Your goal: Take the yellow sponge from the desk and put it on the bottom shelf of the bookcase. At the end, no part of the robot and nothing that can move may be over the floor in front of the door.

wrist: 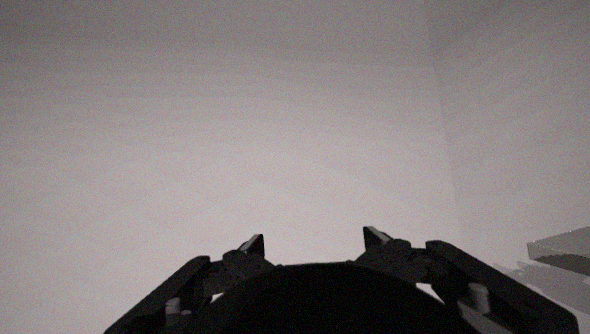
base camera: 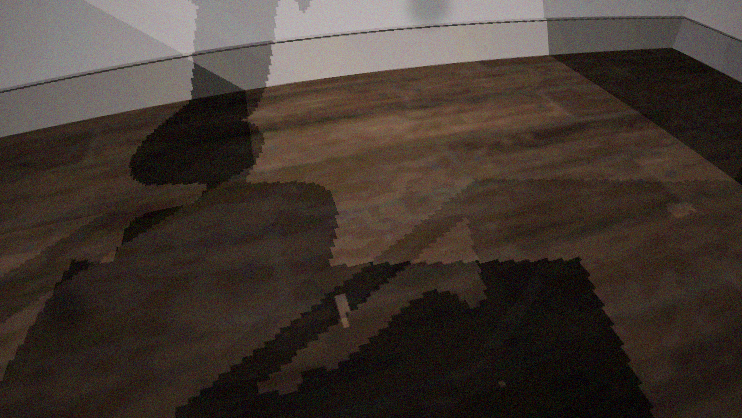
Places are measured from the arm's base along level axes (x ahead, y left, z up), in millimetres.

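Where they show: gripper, fingertip midpoint: (wrist: pixel 313 241).
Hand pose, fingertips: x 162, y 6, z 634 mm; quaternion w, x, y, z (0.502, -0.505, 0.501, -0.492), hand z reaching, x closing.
After its pixels a point has its place.
My gripper (wrist: pixel 313 241) {z 634, x 162, y 6 mm} is open, with nothing between its fingers, and points toward a pale wall in the wrist view. The corner of a grey board (wrist: pixel 562 246) {z 553, x 293, y -349 mm}, which looks like part of the desk top, shows at the right edge of the wrist view, to the right of the gripper. The yellow sponge, the bookcase and the door do not show in either view.
Brown wooden floor (base camera: pixel 405 150) {z -397, x 624, y -53 mm} lies in front of the base, with dark shadows of the robot across it. A pale baseboard (base camera: pixel 405 51) {z -359, x 945, y -76 mm} runs along the wall at the back and meets another wall at the right. A wall corner (wrist: pixel 444 120) {z 962, x 1189, y -891 mm} shows in the wrist view.
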